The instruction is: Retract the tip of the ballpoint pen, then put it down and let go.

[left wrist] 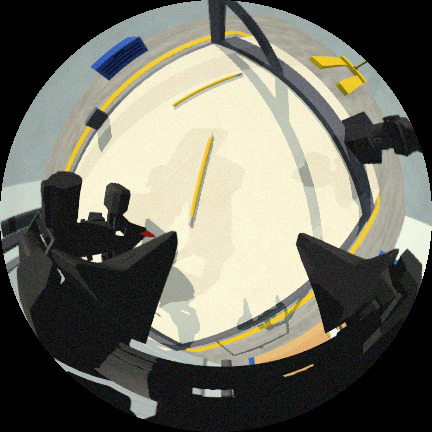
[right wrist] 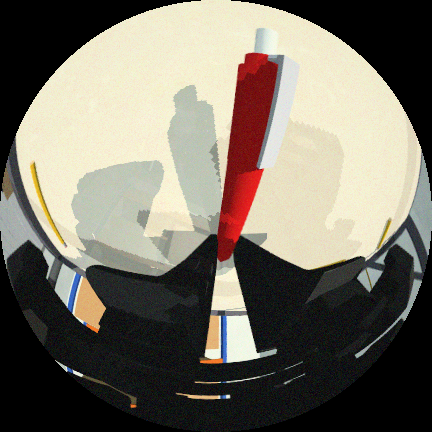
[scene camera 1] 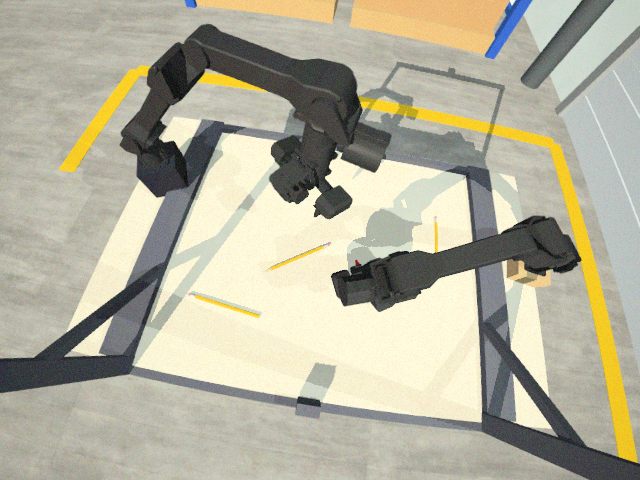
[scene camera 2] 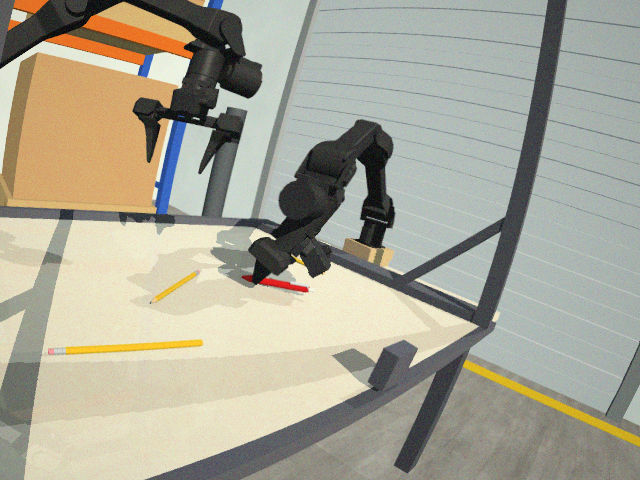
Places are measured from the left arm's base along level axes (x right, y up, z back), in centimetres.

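Pixels of known places: left gripper, fingertip midpoint: [left wrist: 240,238] [scene camera 1: 302,201] [scene camera 2: 173,168]; right gripper, fingertip midpoint: [left wrist: 144,231] [right wrist: 224,240] [scene camera 1: 359,269] [scene camera 2: 255,282]; left arm's base at its link origin: [left wrist: 374,136] [scene camera 1: 155,157]; right arm's base at its link origin: [scene camera 2: 370,244].
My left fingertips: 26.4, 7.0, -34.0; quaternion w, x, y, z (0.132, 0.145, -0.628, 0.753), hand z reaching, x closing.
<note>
Ahead of a thing's pixels: the offset from my left fingertips to its top centre, as dx, dy, dz. "spot": to the spot under its first point. Level surfaces: height alone.
A red ballpoint pen @[+17.9, -14.7, -12.5] [scene camera 2: 284,284] [right wrist: 249,120] with a white clip and a white push button @[+24.0, -15.2, -12.9] [right wrist: 266,41] is held low over the cream table top @[dy -17.6] [scene camera 1: 361,356], nearly level. I cannot tell whether it touches the table. My right gripper [right wrist: 224,240] is shut on the pen near its tapered end, with the button end pointing away from the fingers. The writing point cannot be made out. In scene camera 1 the pen's red end @[spot: +12.4, -16.6, -12.1] [scene camera 1: 357,263] peeks out beside the right arm. My left gripper [scene camera 2: 175,166] [left wrist: 240,238] is open and empty, high above the table.
Three yellow pencils lie on the table: one near the middle [scene camera 1: 299,256] [scene camera 2: 175,286] [left wrist: 201,180], one lower left in scene camera 1 [scene camera 1: 224,304] [scene camera 2: 134,346], and one at the right [scene camera 1: 436,235], partly behind the right arm. A dark block @[+41.0, -11.9, +9.1] [scene camera 1: 308,406] [scene camera 2: 393,364] sits on the front frame rail.
</note>
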